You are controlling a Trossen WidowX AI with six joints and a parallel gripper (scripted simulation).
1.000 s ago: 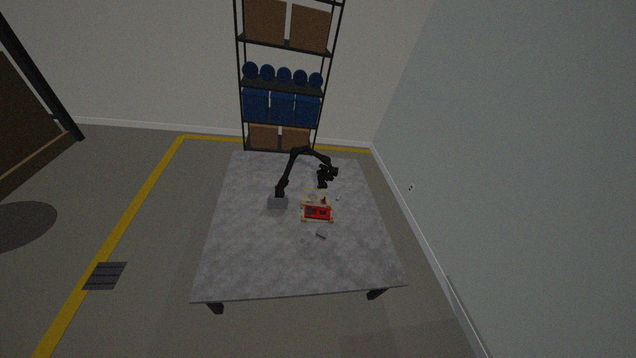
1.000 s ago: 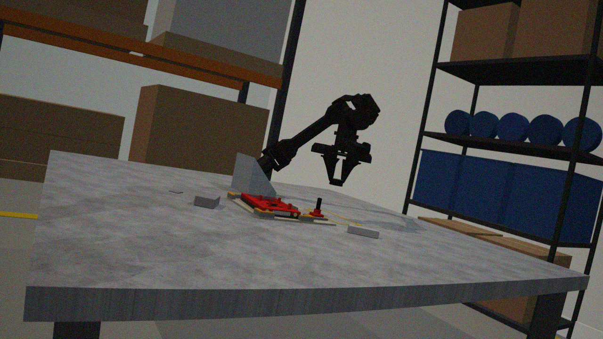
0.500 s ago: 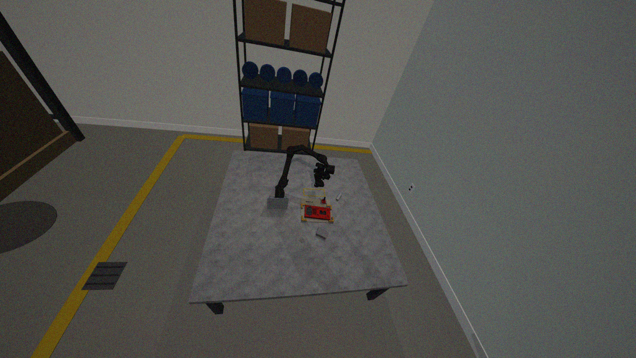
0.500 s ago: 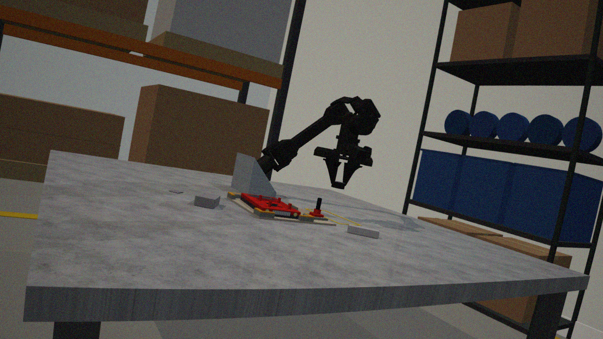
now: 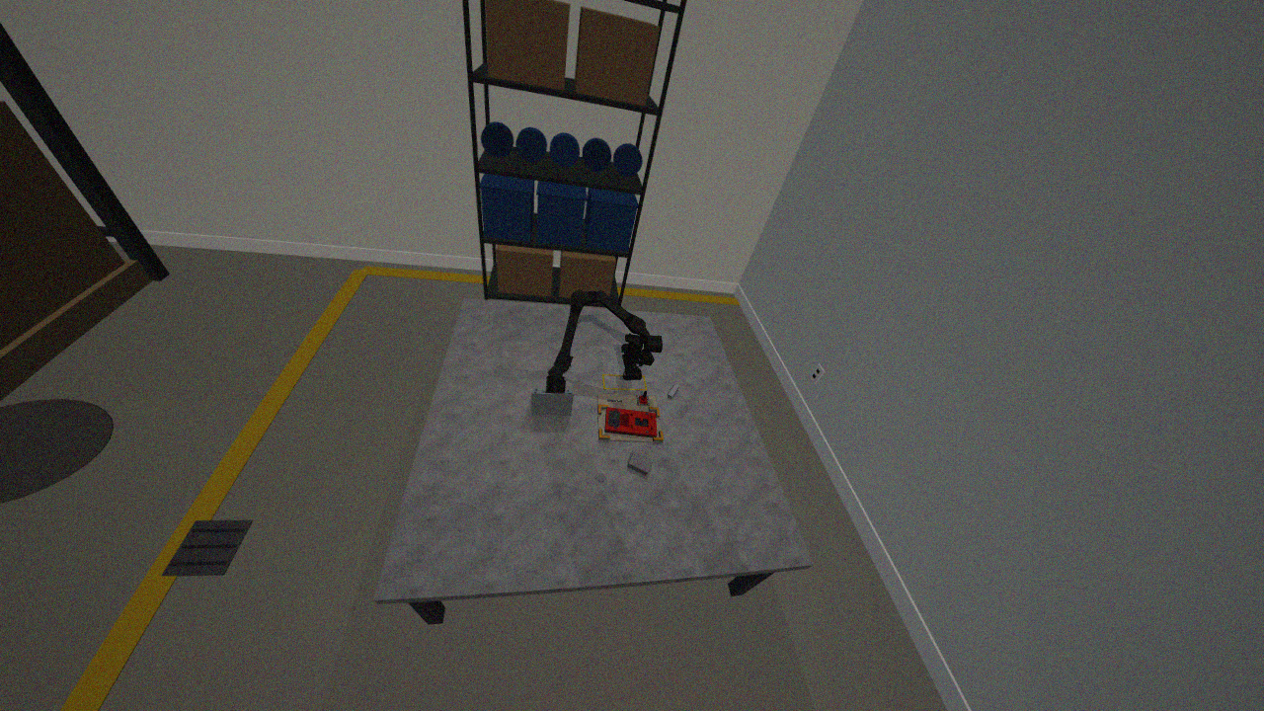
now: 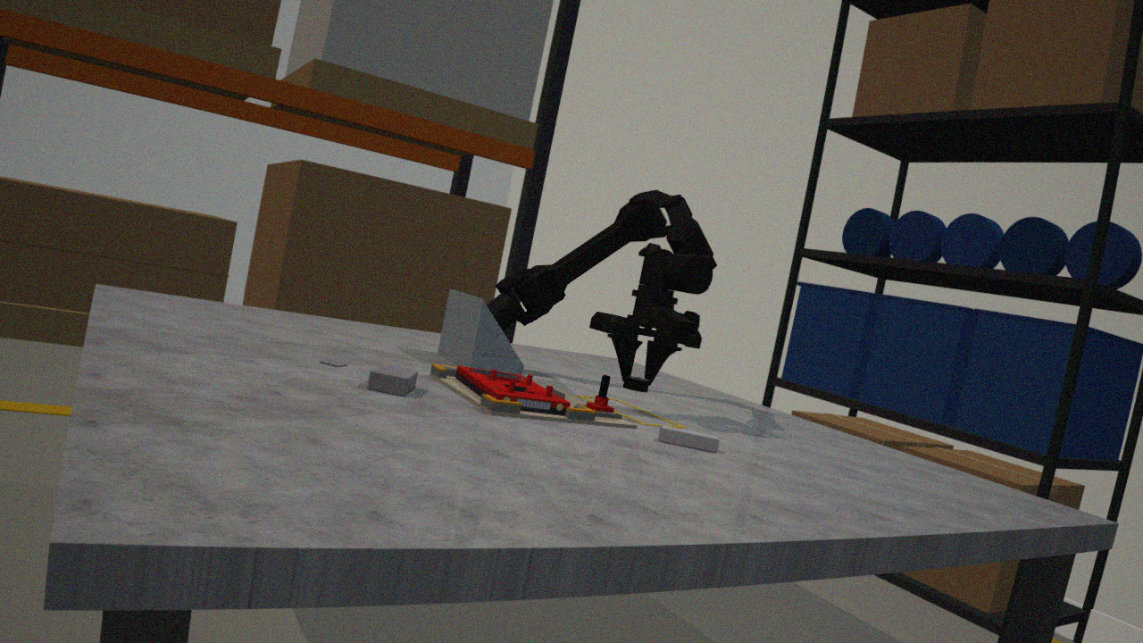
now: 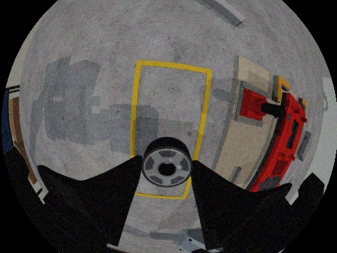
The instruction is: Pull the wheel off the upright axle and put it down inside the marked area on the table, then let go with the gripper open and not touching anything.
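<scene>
Right now my gripper tip is 7 cm short of the black upright axle, 10 cm to the left of it and 1 cm above it. The rest, counted from my gripper tip: black wheel (right at my gripper tip).
</scene>
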